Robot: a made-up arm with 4 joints. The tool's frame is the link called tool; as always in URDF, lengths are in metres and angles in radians.
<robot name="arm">
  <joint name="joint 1" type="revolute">
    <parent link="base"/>
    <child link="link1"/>
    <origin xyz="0 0 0.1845"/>
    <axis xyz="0 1 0"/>
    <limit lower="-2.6" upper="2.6"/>
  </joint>
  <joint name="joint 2" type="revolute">
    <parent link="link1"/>
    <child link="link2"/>
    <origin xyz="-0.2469 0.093 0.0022"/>
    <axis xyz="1 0 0"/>
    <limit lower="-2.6" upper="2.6"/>
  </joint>
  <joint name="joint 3" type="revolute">
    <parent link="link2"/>
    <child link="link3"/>
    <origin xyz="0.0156 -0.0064 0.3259"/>
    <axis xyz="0 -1 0"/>
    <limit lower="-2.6" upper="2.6"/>
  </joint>
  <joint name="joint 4" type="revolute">
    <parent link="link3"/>
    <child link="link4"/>
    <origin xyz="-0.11 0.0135 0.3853"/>
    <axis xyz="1 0 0"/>
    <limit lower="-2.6" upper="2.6"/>
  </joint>
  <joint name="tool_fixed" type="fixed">
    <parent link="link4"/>
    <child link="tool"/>
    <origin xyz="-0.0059 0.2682 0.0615"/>
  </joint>
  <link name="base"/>
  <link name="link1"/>
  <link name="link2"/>
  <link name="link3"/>
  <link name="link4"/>
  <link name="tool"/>
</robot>
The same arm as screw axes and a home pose.
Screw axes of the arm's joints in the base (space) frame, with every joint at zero. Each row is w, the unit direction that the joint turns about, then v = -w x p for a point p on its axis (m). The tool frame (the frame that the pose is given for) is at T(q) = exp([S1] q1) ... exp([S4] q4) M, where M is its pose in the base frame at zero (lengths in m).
S1 = (0, 1, 0, -0.1845, 0, 0)
S2 = (1, 0, 0, 0, 0.1867, -0.093)
S3 = (0, -1, 0, 0.5126, 0, 0.2313)
S4 = (1, 0, 0, 0, 0.8979, -0.1001)
M: xyz -0.3472 0.3683 0.9594 (m) quaternion w x y z 1 0 0 0
Joint limits (rad, base to tool): -2.6..2.6 -2.6..2.6 -2.6..2.6 -2.6..2.6

